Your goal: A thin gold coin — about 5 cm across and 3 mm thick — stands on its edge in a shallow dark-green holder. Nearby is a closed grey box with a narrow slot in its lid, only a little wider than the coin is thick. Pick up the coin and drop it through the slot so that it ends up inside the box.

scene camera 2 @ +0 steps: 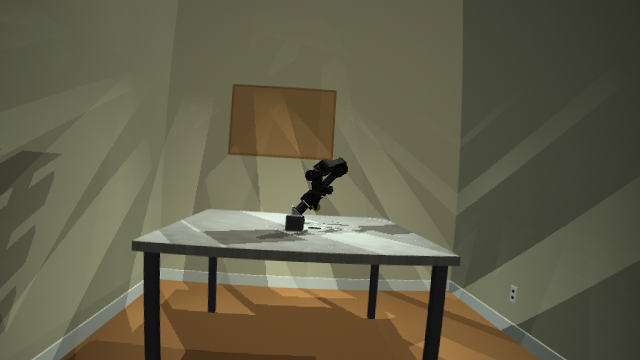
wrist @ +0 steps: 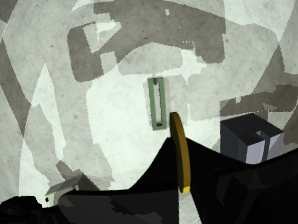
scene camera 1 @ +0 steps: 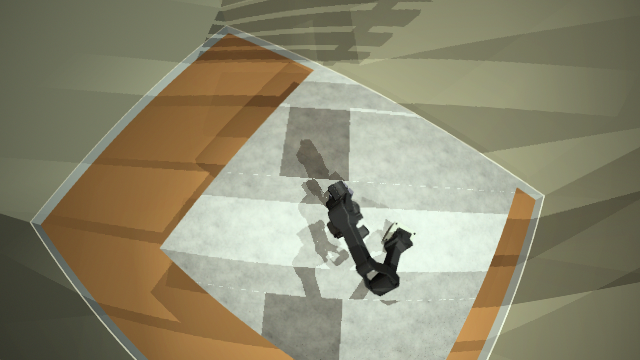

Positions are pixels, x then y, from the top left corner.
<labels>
gripper: holds a gold coin (wrist: pixel 176 128)
</labels>
